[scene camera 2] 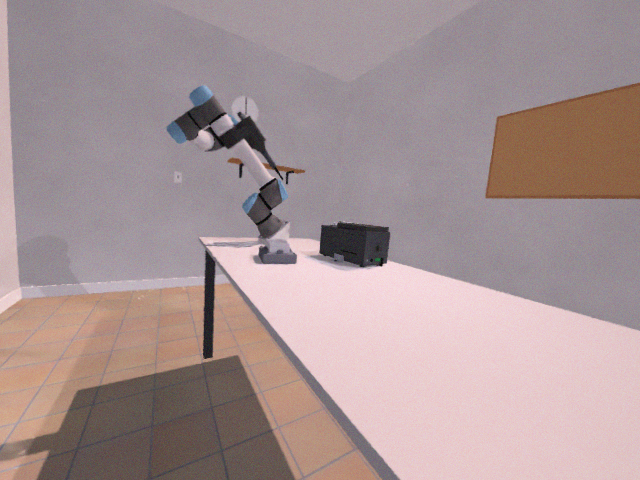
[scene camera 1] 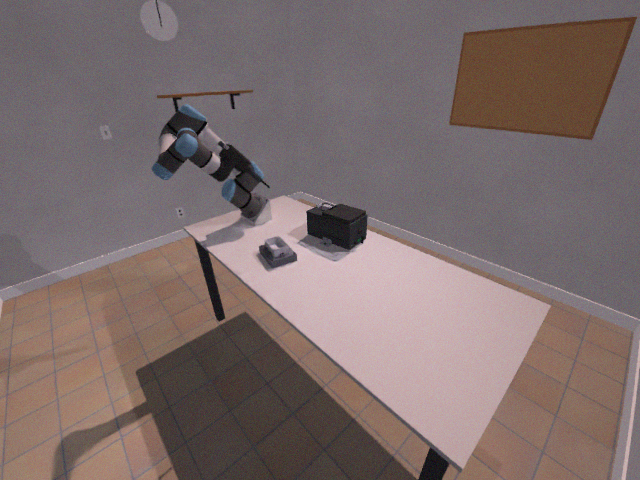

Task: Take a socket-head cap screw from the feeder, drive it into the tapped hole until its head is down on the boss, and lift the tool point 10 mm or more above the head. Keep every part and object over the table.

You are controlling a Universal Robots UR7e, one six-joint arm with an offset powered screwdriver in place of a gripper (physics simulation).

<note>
I see a black screw feeder [scene camera 2: 331, 242].
The black screw feeder shows as well in scene camera 1 [scene camera 1: 316, 227].
</note>
